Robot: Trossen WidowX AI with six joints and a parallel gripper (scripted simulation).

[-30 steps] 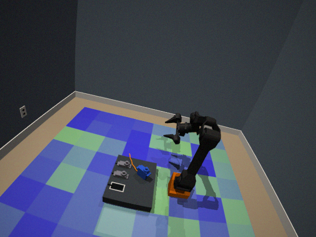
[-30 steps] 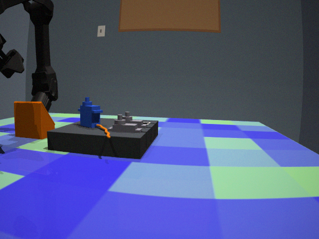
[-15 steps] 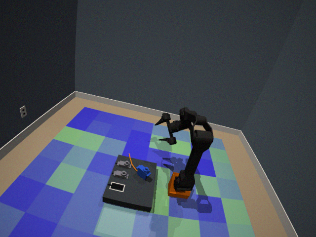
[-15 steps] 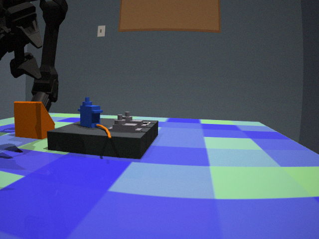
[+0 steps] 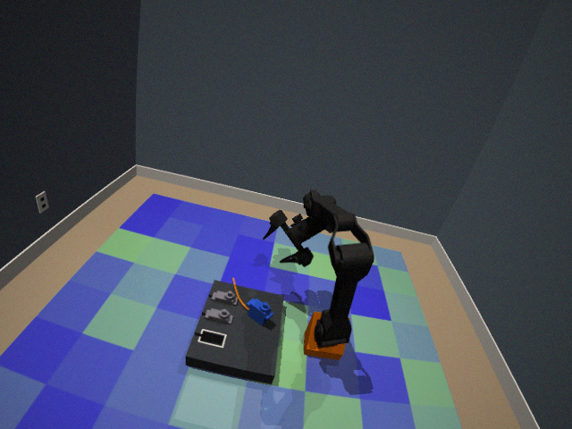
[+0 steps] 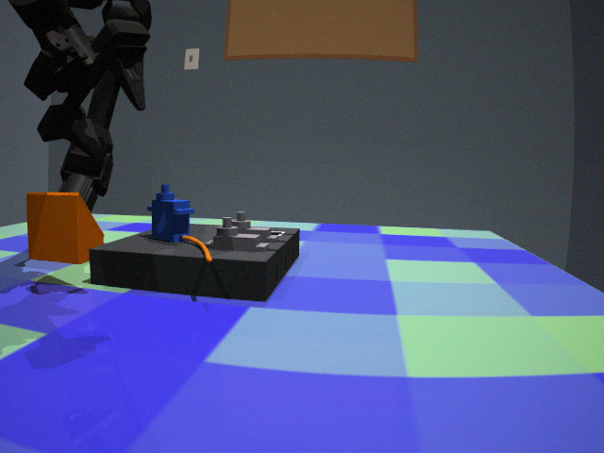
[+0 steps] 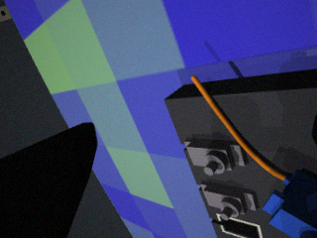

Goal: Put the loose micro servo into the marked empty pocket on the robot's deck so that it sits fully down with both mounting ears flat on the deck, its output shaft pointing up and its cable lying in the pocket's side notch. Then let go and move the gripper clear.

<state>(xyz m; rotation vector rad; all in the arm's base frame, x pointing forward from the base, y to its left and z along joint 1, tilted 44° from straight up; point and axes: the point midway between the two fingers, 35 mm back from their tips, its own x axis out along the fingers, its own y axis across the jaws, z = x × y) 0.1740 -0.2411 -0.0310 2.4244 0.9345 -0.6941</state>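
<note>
The dark deck lies 10 mm ahead of my gripper tip, 200 mm to the left of it and 160 mm below it.
</note>
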